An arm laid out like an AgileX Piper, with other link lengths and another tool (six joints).
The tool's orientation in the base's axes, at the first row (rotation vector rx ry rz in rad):
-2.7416, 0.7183, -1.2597
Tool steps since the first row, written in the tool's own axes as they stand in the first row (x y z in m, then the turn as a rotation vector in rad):
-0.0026, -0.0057, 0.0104, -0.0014, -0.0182, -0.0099
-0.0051, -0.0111, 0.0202, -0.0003, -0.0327, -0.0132
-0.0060, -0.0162, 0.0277, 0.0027, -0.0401, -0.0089
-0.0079, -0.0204, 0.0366, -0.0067, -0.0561, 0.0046
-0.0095, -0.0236, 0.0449, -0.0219, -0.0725, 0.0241
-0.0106, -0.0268, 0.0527, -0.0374, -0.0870, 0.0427
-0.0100, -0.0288, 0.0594, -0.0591, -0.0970, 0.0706
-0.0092, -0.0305, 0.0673, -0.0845, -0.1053, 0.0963
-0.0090, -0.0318, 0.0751, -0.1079, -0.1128, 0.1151
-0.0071, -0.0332, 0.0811, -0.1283, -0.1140, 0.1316
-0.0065, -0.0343, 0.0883, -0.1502, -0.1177, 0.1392
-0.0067, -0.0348, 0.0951, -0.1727, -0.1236, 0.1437
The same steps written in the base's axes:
0.0083, 0.0046, -0.0075, -0.0008, 0.0183, 0.0097
0.0162, 0.0090, -0.0147, 0.0031, 0.0313, 0.0159
0.0231, 0.0128, -0.0192, 0.0108, 0.0360, 0.0168
0.0302, 0.0160, -0.0255, 0.0216, 0.0522, 0.0047
0.0366, 0.0182, -0.0315, 0.0337, 0.0703, -0.0154
0.0429, 0.0204, -0.0368, 0.0442, 0.0870, -0.0356
0.0489, 0.0209, -0.0404, 0.0562, 0.1009, -0.0675
0.0557, 0.0208, -0.0448, 0.0638, 0.1152, -0.1008
0.0620, 0.0207, -0.0495, 0.0673, 0.1290, -0.1283
0.0680, 0.0203, -0.0519, 0.0683, 0.1362, -0.1535
0.0740, 0.0199, -0.0560, 0.0629, 0.1477, -0.1733
0.0790, 0.0194, -0.0606, 0.0558, 0.1618, -0.1909

